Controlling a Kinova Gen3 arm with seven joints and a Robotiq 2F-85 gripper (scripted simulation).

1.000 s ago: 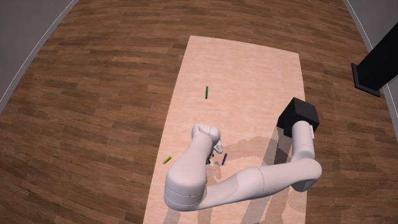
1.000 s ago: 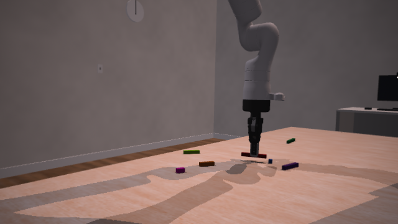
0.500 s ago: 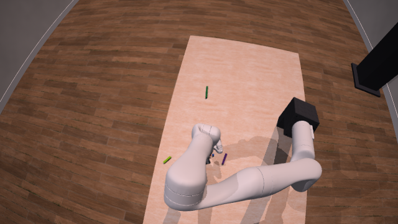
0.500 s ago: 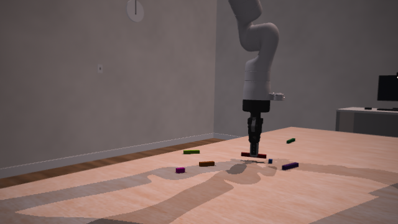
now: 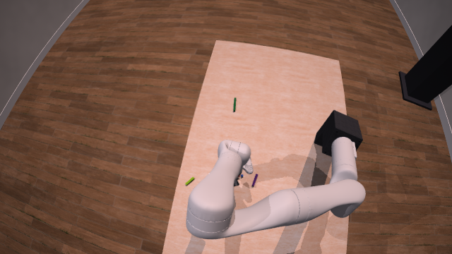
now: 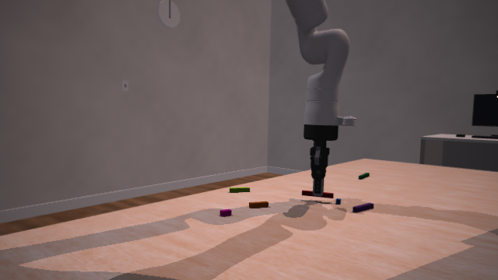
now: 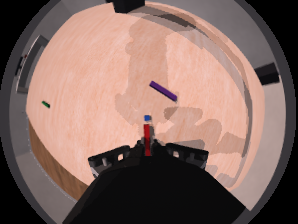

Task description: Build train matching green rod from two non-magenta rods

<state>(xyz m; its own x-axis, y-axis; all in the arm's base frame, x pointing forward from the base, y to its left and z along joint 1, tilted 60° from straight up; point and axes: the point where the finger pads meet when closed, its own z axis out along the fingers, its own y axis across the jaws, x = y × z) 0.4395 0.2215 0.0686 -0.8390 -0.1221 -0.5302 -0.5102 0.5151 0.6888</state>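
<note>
Now: hand 2 cm above the red rod. The rest, counted from my hand: orange rod: 14 cm to the left, 5 cm ahead, 3 cm below; blue rod: 4 cm behind, 3 cm below, 2 cm to the right; purple rod: 10 cm behind, 3 cm below, 2 cm to the right.
</note>
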